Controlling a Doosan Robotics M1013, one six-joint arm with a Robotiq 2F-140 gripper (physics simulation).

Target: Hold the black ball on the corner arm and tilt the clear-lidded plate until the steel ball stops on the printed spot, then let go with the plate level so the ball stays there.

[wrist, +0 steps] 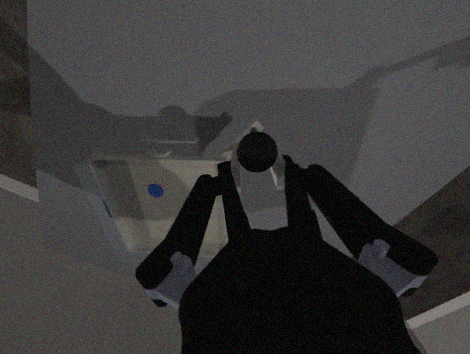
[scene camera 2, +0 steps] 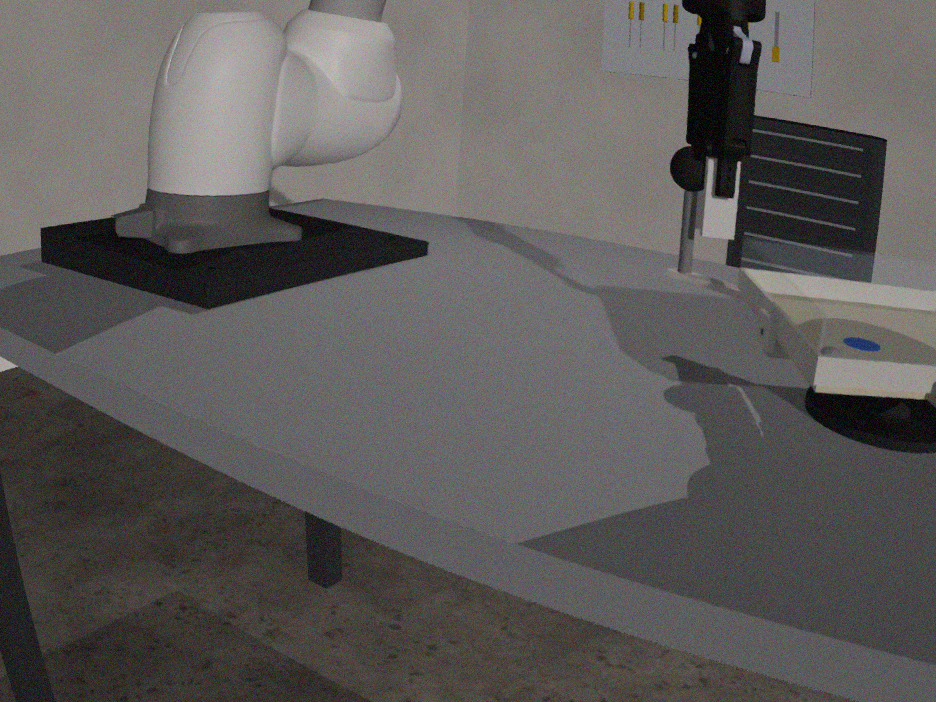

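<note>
The black ball (scene camera 2: 686, 168) (wrist: 257, 151) is at the top of the grey upright arm (scene camera 2: 686, 238). My gripper (scene camera 2: 707, 185) (wrist: 253, 152) is shut on the ball, with a pale pad on each side of it in the wrist view. The clear-lidded plate (scene camera 2: 869, 375) (wrist: 172, 222) has pale walls and looks tilted in the scene view. The blue printed spot (scene camera 2: 861, 344) (wrist: 155, 190) shows on its floor. A small grey disc, apparently the steel ball (scene camera 2: 831, 352), is left of the spot, near the front wall. I cannot make it out in the wrist view.
A black round base (scene camera 2: 850, 430) stands under the plate. The robot's black mounting block (scene camera 2: 241, 279) is at the left of the grey table (scene camera 2: 453, 377). A dark slotted panel (scene camera 2: 812, 177) stands behind the gripper, and a tool board (scene camera 2: 793, 75) hangs on the wall.
</note>
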